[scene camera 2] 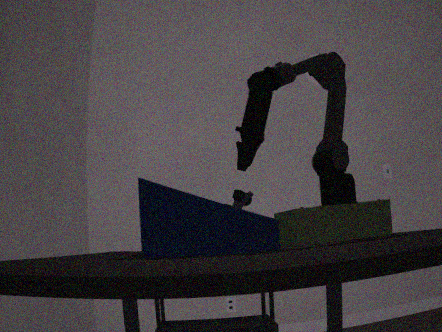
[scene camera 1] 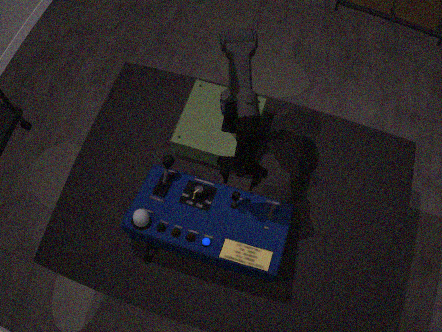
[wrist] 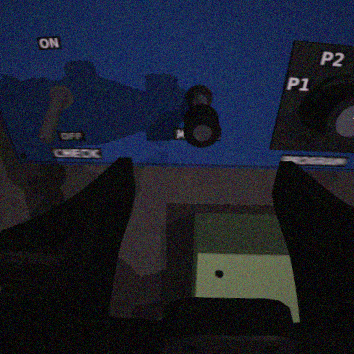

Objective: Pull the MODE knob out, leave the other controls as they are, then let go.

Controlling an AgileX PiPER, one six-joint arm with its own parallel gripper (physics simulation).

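Note:
The MODE knob (scene camera 1: 236, 195) (wrist: 202, 125) has a dark round cap, standing off the blue console (scene camera 1: 225, 220) (scene camera 2: 205, 225) (wrist: 240, 30) on a short stem above its collar. Its label is mostly hidden behind the cap in the wrist view. My gripper (scene camera 1: 240, 182) (scene camera 2: 242, 169) (wrist: 204, 175) is wide open and empty, raised above the console and apart from the knob. In scene camera 2, dark knob shapes (scene camera 2: 242, 197) overlap below the fingertips; I cannot tell which control each belongs to.
The CHECK toggle (scene camera 1: 271, 210) (wrist: 54, 115) and PROGRAM dial (scene camera 1: 197, 192) (wrist: 347, 121) flank the knob. A black-ball lever (scene camera 1: 168, 161), white ball (scene camera 1: 141, 218), dark buttons and a lit blue lamp (scene camera 1: 206, 241) are on the console. A green box (scene camera 1: 200, 120) (scene camera 2: 335, 222) (wrist: 240, 277) stands behind.

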